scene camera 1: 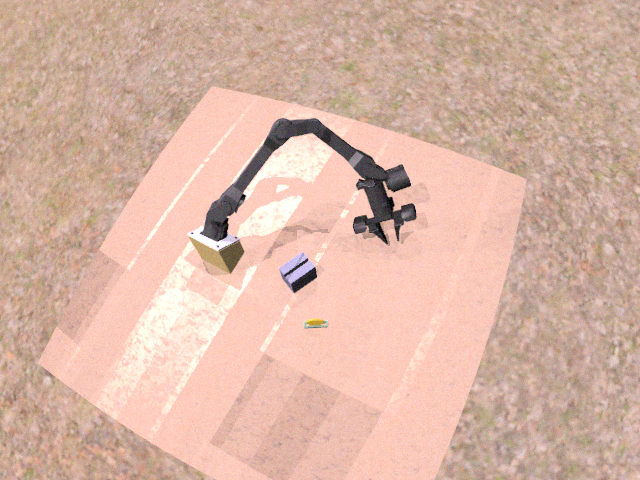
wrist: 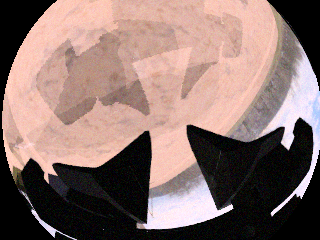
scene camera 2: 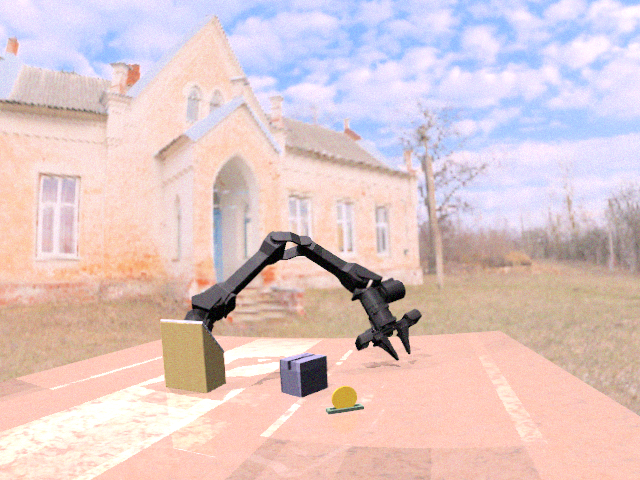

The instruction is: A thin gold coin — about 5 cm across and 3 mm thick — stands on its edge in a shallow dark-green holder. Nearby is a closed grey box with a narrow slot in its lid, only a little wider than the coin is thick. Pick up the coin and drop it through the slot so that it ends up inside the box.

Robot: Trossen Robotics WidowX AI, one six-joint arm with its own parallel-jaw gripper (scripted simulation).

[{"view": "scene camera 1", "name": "gripper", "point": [392, 242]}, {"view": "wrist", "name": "gripper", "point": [168, 132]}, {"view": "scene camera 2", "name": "gripper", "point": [404, 357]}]
